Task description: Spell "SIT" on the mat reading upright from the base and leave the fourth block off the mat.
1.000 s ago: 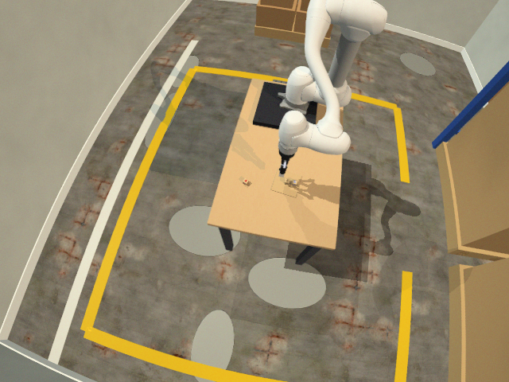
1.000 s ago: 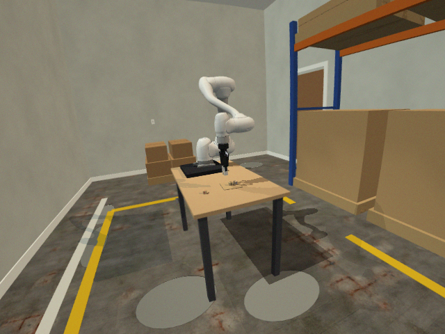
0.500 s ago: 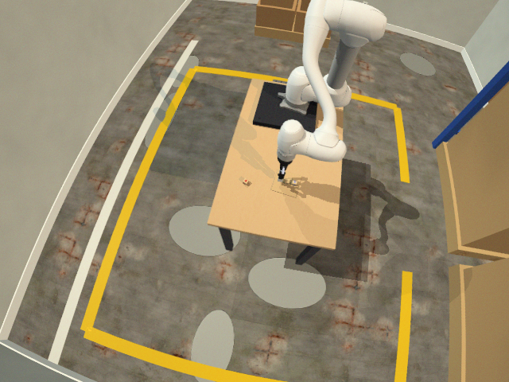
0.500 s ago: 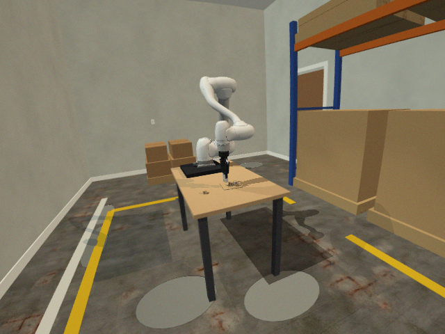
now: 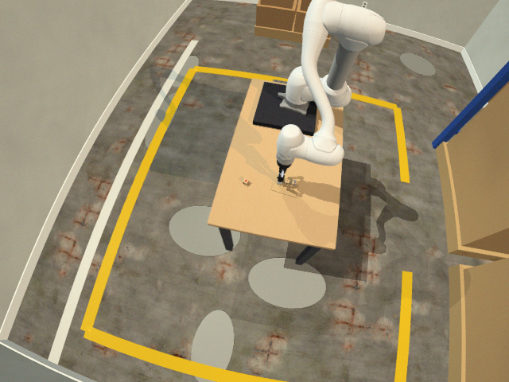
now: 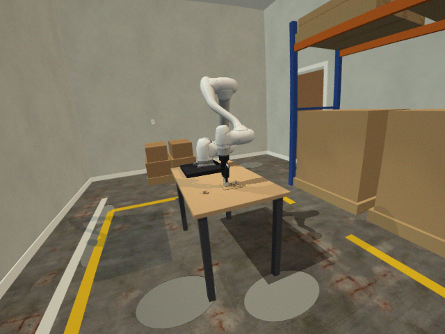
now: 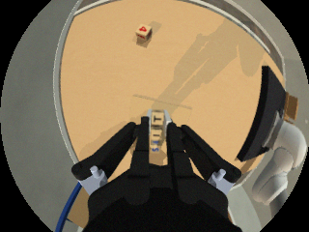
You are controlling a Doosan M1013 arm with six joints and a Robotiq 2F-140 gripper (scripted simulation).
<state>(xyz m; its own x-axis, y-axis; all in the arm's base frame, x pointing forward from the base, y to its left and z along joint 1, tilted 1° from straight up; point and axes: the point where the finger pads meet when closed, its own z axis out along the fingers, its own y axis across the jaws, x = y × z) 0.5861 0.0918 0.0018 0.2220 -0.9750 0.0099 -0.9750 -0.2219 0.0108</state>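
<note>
My hand is 20 mm above the tan block. The rest, counted from my hand: tan mat 40 mm to the left, 40 mm below, 10 mm behind.
</note>
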